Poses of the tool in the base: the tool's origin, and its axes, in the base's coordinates. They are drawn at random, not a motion.
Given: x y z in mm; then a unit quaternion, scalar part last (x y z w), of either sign.
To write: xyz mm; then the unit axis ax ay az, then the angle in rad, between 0 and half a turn. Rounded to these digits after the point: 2 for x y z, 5 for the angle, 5 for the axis.
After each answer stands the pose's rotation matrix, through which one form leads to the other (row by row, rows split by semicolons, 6 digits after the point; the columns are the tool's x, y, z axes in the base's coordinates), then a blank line. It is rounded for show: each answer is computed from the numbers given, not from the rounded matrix.
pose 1, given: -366.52 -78.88 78.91 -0.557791 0.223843 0.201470 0.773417
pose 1, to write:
-366.52 -78.88 78.91 -0.87994 0.35312 0.31783 1.37317
0.818608 -0.561356 0.121492; 0.061925 0.296558 0.953005; -0.571004 -0.772614 0.277527

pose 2, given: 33.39 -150.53 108.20 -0.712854 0.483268 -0.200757 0.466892
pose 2, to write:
33.39 -150.53 108.20 -0.80611 0.54649 -0.22702 2.17005
0.452297 -0.501535 0.737489; -0.876462 -0.096928 0.471613; -0.165047 -0.859690 -0.483417

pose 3, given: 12.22 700.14 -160.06 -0.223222 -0.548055 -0.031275 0.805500
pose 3, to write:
12.22 700.14 -160.06 -0.37668 -0.92484 -0.05278 1.26856
0.397316 0.295060 -0.868953; 0.194292 0.898388 0.393891; 0.896878 -0.325330 0.299616

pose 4, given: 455.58 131.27 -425.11 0.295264 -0.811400 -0.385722 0.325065
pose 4, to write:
455.58 131.27 -425.11 0.31222 -0.85800 -0.40787 2.47943
-0.614304 -0.228385 -0.755295; -0.729924 0.528075 0.433990; 0.299736 0.817910 -0.491102

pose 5, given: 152.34 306.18 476.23 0.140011 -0.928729 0.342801 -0.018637
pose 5, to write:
152.34 306.18 476.23 -0.14004 0.92889 -0.34286 3.10432
-0.960099 -0.247287 0.130609; -0.272842 0.725769 -0.631519; 0.061374 -0.641957 -0.764280

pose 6, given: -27.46 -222.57 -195.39 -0.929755 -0.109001 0.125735 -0.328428
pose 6, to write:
-27.46 -222.57 -195.39 0.98436 0.11540 -0.13312 2.47232
0.944619 0.285278 -0.162208; 0.120099 -0.760508 -0.638126; -0.305404 0.583305 -0.752651

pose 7, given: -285.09 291.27 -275.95 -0.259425 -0.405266 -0.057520 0.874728
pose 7, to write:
-285.09 291.27 -275.95 -0.53532 -0.83627 -0.11869 1.01184
0.664902 0.310901 -0.679151; 0.109644 0.858780 0.500475; 0.738840 -0.407231 0.536916

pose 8, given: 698.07 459.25 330.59 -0.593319 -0.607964 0.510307 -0.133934
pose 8, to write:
698.07 459.25 330.59 0.59871 0.61349 -0.51495 2.87292
-0.260068 0.858129 -0.442696; 0.584739 -0.224882 -0.779428; -0.768404 -0.461566 -0.443296

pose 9, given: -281.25 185.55 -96.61 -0.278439 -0.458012 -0.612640 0.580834
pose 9, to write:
-281.25 185.55 -96.61 -0.34205 -0.56265 -0.75261 1.90209
-0.170206 0.966742 -0.190892; -0.456628 0.094287 0.884647; 0.873224 0.237739 0.425393

